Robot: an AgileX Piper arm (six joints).
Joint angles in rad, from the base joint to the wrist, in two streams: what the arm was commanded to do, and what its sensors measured. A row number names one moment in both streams.
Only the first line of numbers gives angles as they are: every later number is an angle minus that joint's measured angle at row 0.
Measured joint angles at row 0: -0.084, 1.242, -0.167, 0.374, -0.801, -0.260
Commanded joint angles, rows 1 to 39: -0.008, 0.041, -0.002, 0.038, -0.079, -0.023; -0.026, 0.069, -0.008, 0.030, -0.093, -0.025; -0.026, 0.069, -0.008, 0.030, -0.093, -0.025; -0.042, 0.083, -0.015, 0.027, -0.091, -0.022; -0.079, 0.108, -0.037, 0.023, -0.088, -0.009; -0.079, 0.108, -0.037, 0.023, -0.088, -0.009; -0.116, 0.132, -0.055, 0.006, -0.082, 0.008; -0.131, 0.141, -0.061, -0.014, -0.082, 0.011; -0.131, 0.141, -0.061, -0.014, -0.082, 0.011; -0.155, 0.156, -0.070, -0.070, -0.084, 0.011; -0.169, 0.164, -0.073, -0.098, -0.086, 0.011; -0.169, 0.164, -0.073, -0.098, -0.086, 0.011; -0.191, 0.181, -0.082, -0.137, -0.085, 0.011; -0.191, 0.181, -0.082, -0.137, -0.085, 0.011; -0.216, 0.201, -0.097, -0.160, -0.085, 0.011; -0.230, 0.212, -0.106, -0.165, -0.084, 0.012; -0.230, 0.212, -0.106, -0.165, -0.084, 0.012; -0.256, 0.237, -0.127, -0.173, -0.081, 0.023; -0.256, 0.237, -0.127, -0.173, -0.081, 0.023; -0.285, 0.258, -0.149, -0.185, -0.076, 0.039; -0.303, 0.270, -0.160, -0.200, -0.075, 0.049; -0.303, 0.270, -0.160, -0.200, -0.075, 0.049; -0.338, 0.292, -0.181, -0.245, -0.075, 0.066; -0.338, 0.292, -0.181, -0.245, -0.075, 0.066; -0.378, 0.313, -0.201, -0.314, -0.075, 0.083; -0.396, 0.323, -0.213, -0.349, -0.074, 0.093; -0.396, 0.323, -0.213, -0.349, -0.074, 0.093; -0.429, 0.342, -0.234, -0.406, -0.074, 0.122; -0.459, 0.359, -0.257, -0.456, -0.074, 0.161; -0.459, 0.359, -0.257, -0.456, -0.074, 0.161; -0.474, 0.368, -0.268, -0.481, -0.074, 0.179; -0.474, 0.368, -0.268, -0.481, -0.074, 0.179; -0.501, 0.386, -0.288, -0.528, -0.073, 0.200; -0.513, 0.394, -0.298, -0.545, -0.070, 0.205; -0.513, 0.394, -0.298, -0.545, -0.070, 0.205; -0.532, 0.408, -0.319, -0.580, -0.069, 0.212; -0.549, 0.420, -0.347, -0.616, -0.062, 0.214; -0.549, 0.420, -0.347, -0.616, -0.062, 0.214; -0.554, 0.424, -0.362, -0.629, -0.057, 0.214
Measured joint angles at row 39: -0.533, 0.414, -0.324, -0.577, -0.065, 0.206
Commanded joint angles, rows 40 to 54: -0.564, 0.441, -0.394, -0.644, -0.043, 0.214; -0.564, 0.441, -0.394, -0.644, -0.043, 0.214; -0.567, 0.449, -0.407, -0.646, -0.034, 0.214; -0.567, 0.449, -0.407, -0.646, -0.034, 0.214; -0.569, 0.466, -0.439, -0.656, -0.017, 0.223; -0.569, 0.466, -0.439, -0.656, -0.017, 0.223; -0.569, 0.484, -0.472, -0.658, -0.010, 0.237; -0.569, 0.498, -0.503, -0.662, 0.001, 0.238; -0.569, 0.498, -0.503, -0.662, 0.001, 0.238; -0.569, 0.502, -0.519, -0.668, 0.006, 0.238; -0.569, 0.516, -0.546, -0.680, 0.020, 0.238; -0.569, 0.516, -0.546, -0.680, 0.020, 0.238; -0.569, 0.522, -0.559, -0.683, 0.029, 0.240; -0.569, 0.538, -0.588, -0.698, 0.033, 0.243; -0.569, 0.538, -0.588, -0.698, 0.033, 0.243
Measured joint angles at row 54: -0.562, 0.524, -0.550, -0.675, 0.020, 0.237
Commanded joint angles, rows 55 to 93: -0.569, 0.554, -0.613, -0.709, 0.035, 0.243; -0.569, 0.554, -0.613, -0.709, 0.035, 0.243; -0.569, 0.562, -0.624, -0.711, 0.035, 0.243; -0.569, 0.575, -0.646, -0.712, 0.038, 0.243; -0.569, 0.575, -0.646, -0.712, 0.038, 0.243; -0.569, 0.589, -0.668, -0.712, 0.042, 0.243; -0.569, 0.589, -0.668, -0.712, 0.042, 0.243; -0.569, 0.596, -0.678, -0.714, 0.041, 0.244; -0.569, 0.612, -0.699, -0.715, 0.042, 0.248; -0.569, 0.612, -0.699, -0.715, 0.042, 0.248; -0.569, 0.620, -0.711, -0.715, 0.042, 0.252; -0.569, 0.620, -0.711, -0.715, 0.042, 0.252; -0.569, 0.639, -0.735, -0.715, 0.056, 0.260; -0.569, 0.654, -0.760, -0.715, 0.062, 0.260; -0.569, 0.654, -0.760, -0.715, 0.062, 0.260; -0.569, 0.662, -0.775, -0.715, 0.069, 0.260; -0.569, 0.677, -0.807, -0.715, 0.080, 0.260; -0.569, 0.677, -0.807, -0.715, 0.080, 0.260; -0.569, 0.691, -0.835, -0.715, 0.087, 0.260; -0.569, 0.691, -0.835, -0.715, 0.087, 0.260; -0.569, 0.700, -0.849, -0.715, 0.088, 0.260; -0.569, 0.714, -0.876, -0.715, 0.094, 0.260; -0.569, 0.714, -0.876, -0.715, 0.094, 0.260; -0.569, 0.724, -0.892, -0.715, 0.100, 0.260; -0.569, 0.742, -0.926, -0.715, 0.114, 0.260; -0.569, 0.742, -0.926, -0.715, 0.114, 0.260; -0.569, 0.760, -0.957, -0.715, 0.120, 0.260; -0.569, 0.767, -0.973, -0.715, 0.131, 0.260; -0.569, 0.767, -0.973, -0.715, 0.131, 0.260; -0.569, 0.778, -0.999, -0.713, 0.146, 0.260; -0.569, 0.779, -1.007, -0.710, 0.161, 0.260; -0.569, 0.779, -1.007, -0.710, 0.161, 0.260; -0.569, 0.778, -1.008, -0.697, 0.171, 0.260; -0.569, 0.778, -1.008, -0.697, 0.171, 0.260; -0.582, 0.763, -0.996, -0.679, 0.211, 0.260; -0.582, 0.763, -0.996, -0.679, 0.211, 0.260; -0.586, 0.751, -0.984, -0.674, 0.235, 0.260; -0.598, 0.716, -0.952, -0.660, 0.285, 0.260; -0.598, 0.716, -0.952, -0.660, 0.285, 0.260
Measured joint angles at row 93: -0.608, 0.761, -0.967, -0.615, 0.283, 0.260
